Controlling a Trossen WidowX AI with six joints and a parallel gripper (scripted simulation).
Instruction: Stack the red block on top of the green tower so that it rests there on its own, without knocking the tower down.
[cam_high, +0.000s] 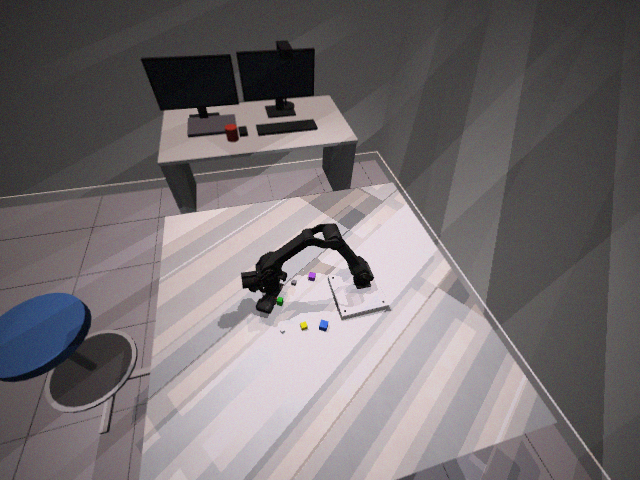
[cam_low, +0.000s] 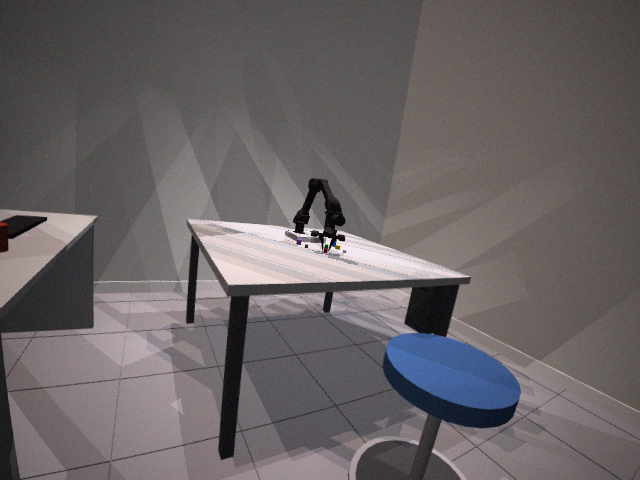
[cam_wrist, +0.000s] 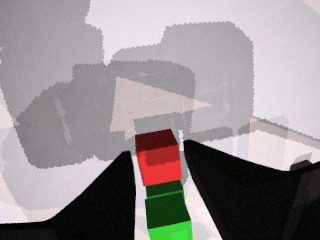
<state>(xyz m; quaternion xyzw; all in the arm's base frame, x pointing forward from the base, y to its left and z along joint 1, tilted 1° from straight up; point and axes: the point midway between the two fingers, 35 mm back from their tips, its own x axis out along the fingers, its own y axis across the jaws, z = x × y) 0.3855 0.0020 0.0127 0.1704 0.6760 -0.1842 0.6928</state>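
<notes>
Right now my gripper tip is 140 mm to the right of the yellow block and 100 mm past it. Round my gripper tip: red block (right at my gripper tip); blue block (180 mm behind, 150 mm to the left, 10 mm above); purple block (180 mm behind, 80 mm to the right, 10 mm above).
</notes>
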